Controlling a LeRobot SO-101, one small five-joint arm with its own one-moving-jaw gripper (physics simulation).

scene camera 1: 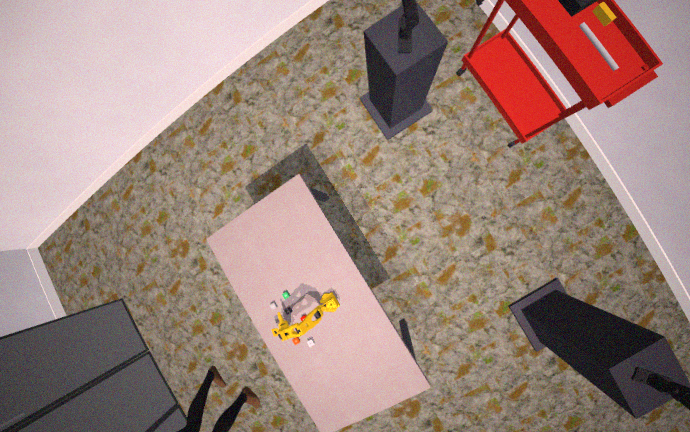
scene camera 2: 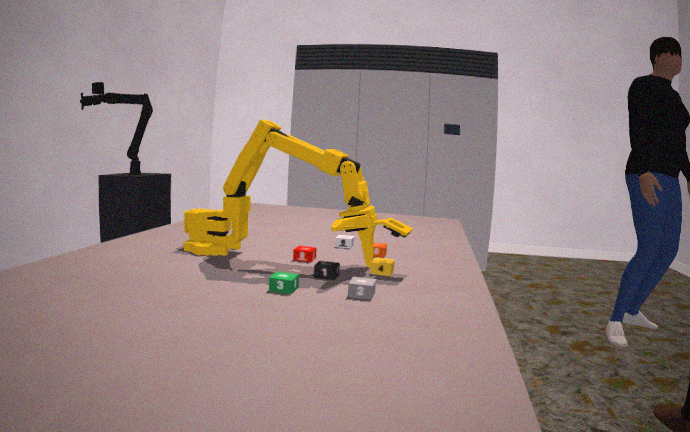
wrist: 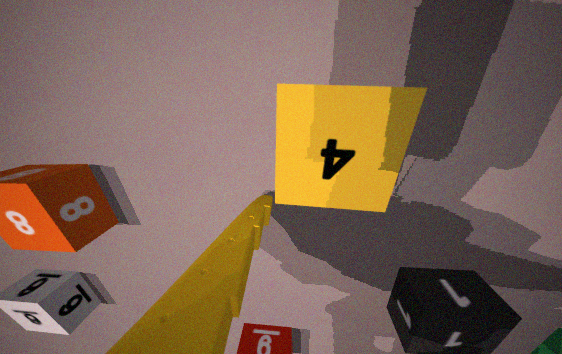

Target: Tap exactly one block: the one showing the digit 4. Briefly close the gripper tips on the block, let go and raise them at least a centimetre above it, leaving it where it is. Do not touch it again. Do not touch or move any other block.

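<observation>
The yellow block with the digit 4 (scene camera 2: 382,266) (wrist: 345,147) stands flat on the table, its 4 readable in scene camera 2 and the wrist view. My gripper (scene camera 2: 389,248) is fully open and holds nothing. Its fixed jaw points down, with the tip low at the near left corner of the yellow block in the wrist view; whether it touches the block I cannot tell. The moving jaw is swung far out to the right in scene camera 2 and does not show in the wrist view. In scene camera 1 the yellow block cannot be told apart from the arm.
On the table (scene camera 1: 264,234) (scene camera 2: 203,356) stand a black block (scene camera 2: 326,270) (wrist: 450,310), a grey block (scene camera 2: 361,288), a green block (scene camera 2: 283,283) (scene camera 1: 286,294), a red block (scene camera 2: 304,253) (wrist: 265,342), an orange block (scene camera 2: 379,249) (wrist: 55,212) and a white block (scene camera 2: 344,241) (wrist: 45,302).
</observation>
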